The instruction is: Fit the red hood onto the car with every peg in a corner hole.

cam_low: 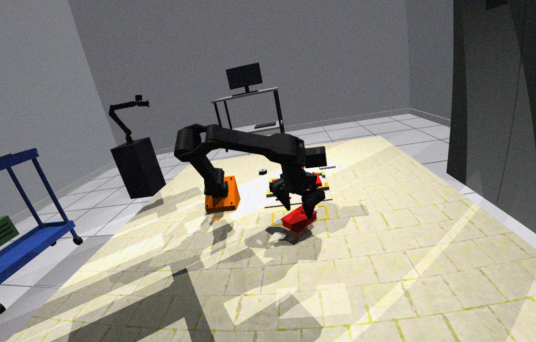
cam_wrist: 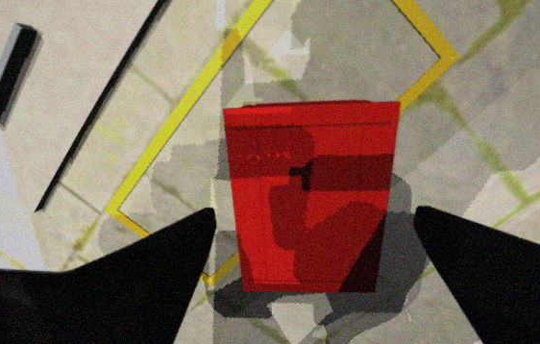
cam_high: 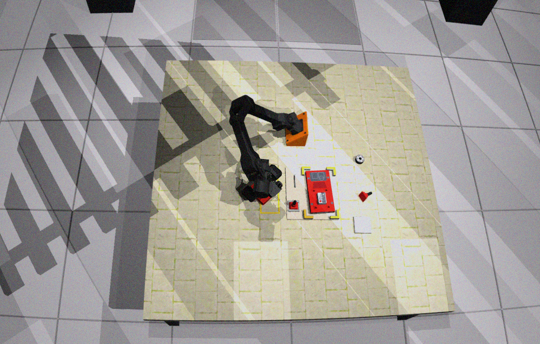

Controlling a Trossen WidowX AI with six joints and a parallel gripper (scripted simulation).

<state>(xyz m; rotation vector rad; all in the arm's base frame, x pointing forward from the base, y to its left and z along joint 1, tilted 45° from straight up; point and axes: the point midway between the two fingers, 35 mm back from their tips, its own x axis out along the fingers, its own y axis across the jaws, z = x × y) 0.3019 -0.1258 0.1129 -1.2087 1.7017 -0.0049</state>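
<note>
My gripper tip is 1 cm above the red hood. Also, from my gripper tip: white plate 44 cm to the left, 15 cm ahead, 2 cm below; then wheel 46 cm to the left, 17 cm behind, 2 cm below; then grey engine block 27 cm to the left, 3 cm ahead.
</note>
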